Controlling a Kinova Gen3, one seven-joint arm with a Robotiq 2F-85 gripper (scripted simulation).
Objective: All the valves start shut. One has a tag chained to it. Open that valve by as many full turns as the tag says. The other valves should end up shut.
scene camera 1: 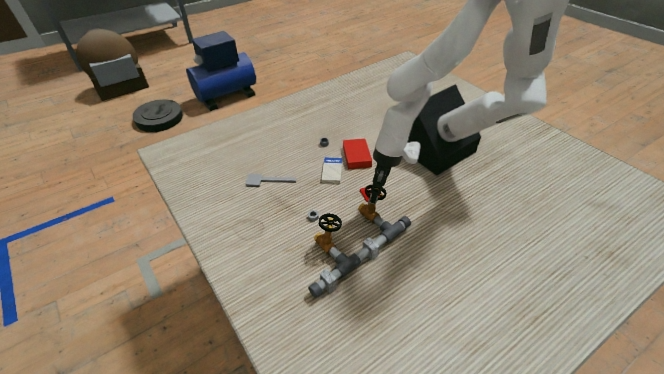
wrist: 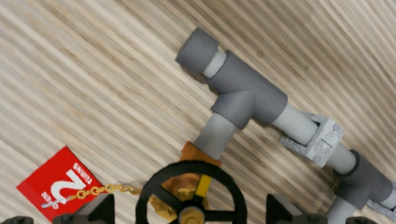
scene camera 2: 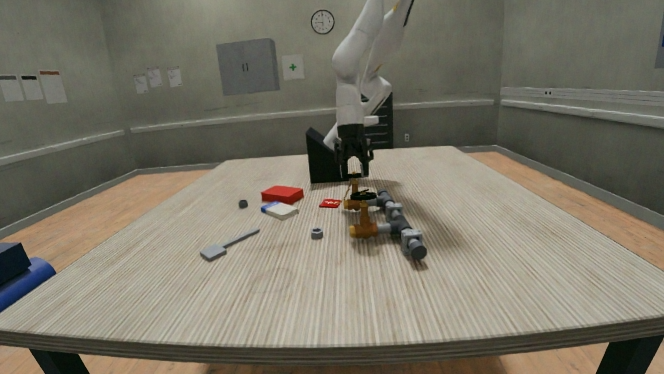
Labels:
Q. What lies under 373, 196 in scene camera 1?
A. The gripper.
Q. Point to a red tag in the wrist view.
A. At 63, 176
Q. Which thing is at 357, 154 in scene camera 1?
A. A red box.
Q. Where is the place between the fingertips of the gripper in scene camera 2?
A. At 354, 177

